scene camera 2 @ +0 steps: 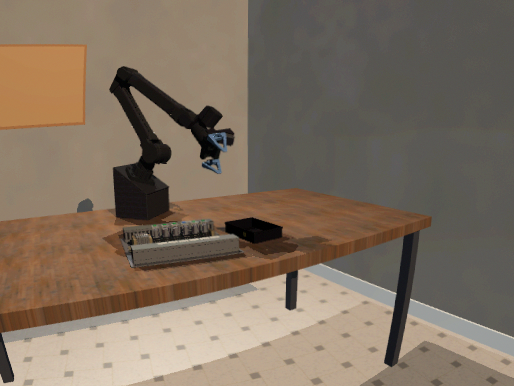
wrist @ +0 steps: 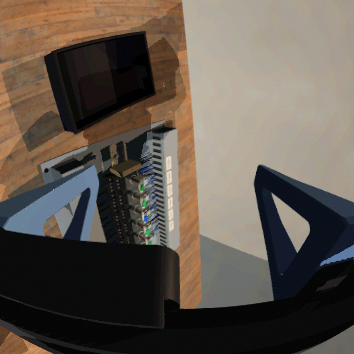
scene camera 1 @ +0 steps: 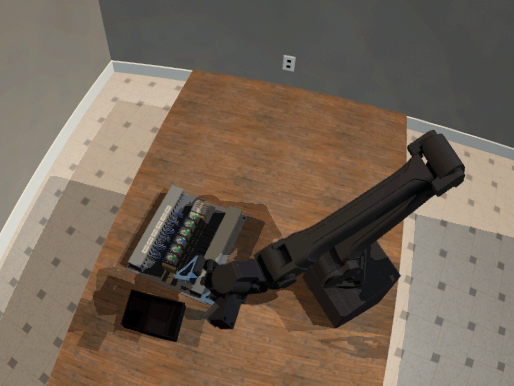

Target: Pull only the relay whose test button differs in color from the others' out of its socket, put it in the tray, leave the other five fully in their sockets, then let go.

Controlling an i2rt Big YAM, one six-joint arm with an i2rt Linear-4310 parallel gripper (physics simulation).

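Frame: origin at the arm's base, x back, y down, z right, level; metres.
Seen in the pictures: gripper, fingertip midpoint: (scene camera 2: 222,162) (wrist: 175,173) (scene camera 1: 189,286); arm's base at its link origin: (scene camera 2: 139,177) (scene camera 1: 350,264).
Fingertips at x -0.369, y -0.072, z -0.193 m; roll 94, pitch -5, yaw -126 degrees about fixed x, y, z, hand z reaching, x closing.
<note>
Offsets run from my fingertips to a thing's top centre. Level surfaces: height alone.
The relay with a blue test button @(dx -0.107, dy +0.158, dz +0.189 m) (scene camera 1: 182,240) (wrist: 145,218) stands third from the tray end in a row of relays; the other test buttons I can make out are green. The row sits between the two grey ducts of a panel (scene camera 1: 229,235) (scene camera 2: 185,251) (wrist: 171,145), and its relays look seated. The black tray @(dx -0.118, dy +0.193, dz -0.044 m) (scene camera 1: 150,333) (scene camera 2: 267,235) (wrist: 60,95) lies beside the panel's end and looks empty. My gripper (scene camera 1: 193,284) (scene camera 2: 222,161) (wrist: 175,173) is wide open with nothing between its blue fingers, high above the panel. In the wrist view the camera housing hides the row's far end.
A tan block @(dx -0.117, dy +0.187, dz +0.110 m) (wrist: 125,168) stands at the row's tray end, and a pale block @(dx -0.090, dy +0.181, dz +0.325 m) (scene camera 1: 201,206) at its other end. The arm's black base (scene camera 1: 355,290) (scene camera 2: 142,197) stands on the wooden table @(dy +0.228 m) (scene camera 1: 280,140) (scene camera 2: 320,210), across the panel's near duct. Grey walls rise beyond the table.
</note>
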